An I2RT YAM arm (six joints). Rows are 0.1 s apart.
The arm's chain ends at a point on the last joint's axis. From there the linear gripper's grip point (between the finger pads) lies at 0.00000 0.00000 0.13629 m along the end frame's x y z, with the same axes.
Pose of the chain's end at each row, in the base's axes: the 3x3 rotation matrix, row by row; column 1 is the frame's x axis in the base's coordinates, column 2 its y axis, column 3 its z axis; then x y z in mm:
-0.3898 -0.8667 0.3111; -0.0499 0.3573 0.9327; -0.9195 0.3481 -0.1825; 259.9 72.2 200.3
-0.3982 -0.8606 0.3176; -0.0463 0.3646 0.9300; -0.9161 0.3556 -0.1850; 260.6 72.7 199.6
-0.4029 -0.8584 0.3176; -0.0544 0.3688 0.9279; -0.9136 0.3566 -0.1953; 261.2 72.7 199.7
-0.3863 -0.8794 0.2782; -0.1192 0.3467 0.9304; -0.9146 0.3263 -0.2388; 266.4 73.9 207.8
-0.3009 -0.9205 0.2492; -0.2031 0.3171 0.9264; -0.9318 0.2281 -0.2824; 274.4 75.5 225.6
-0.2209 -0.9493 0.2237; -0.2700 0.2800 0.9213; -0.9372 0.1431 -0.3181; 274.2 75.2 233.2
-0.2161 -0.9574 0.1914; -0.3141 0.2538 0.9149; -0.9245 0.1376 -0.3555; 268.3 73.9 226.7
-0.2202 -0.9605 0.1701; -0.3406 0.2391 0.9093; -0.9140 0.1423 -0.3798; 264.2 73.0 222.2
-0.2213 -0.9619 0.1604; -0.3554 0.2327 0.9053; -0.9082 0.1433 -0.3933; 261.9 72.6 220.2
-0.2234 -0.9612 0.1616; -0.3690 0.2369 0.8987; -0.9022 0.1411 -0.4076; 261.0 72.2 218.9
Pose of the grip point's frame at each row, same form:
-0.3898 -0.8667 0.3111; -0.0499 0.3573 0.9327; -0.9195 0.3481 -0.1825; 302.3 199.3 175.4
-0.3982 -0.8606 0.3176; -0.0463 0.3646 0.9300; -0.9161 0.3556 -0.1850; 303.9 199.4 174.4
-0.4029 -0.8584 0.3176; -0.0544 0.3688 0.9279; -0.9136 0.3566 -0.1953; 304.5 199.2 173.1
-0.3863 -0.8794 0.2782; -0.1192 0.3467 0.9304; -0.9146 0.3263 -0.2388; 304.3 200.7 175.3
-0.3009 -0.9205 0.2492; -0.2031 0.3171 0.9264; -0.9318 0.2281 -0.2824; 308.4 201.8 187.1
-0.2209 -0.9493 0.2237; -0.2700 0.2800 0.9213; -0.9372 0.1431 -0.3181; 304.7 200.8 189.8
-0.2161 -0.9574 0.1914; -0.3141 0.2538 0.9149; -0.9245 0.1376 -0.3555; 294.4 198.6 178.2
-0.2202 -0.9605 0.1701; -0.3406 0.2391 0.9093; -0.9140 0.1423 -0.3798; 287.4 196.9 170.4
-0.2213 -0.9619 0.1604; -0.3554 0.2327 0.9053; -0.9082 0.1433 -0.3933; 283.8 196.0 166.6
-0.2234 -0.9612 0.1616; -0.3690 0.2369 0.8987; -0.9022 0.1411 -0.4076; 283.0 194.7 163.3

